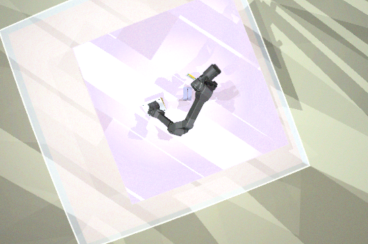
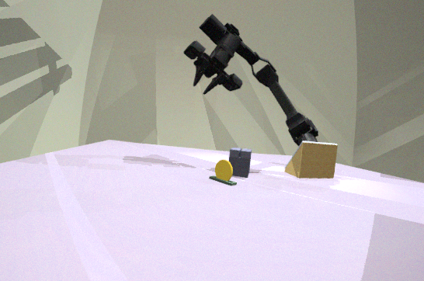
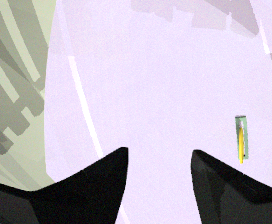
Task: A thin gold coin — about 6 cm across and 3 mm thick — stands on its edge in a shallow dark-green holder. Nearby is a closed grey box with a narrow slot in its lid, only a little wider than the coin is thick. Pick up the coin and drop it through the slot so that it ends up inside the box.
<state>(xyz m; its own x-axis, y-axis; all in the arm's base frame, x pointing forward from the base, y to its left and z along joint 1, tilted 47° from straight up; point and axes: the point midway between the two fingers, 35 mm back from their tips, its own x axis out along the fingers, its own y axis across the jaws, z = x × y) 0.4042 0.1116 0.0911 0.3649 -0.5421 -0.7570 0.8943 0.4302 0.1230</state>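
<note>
The gold coin is 70 mm behind my gripper tip, 70 mm to the left of it and 200 mm below it.
</note>
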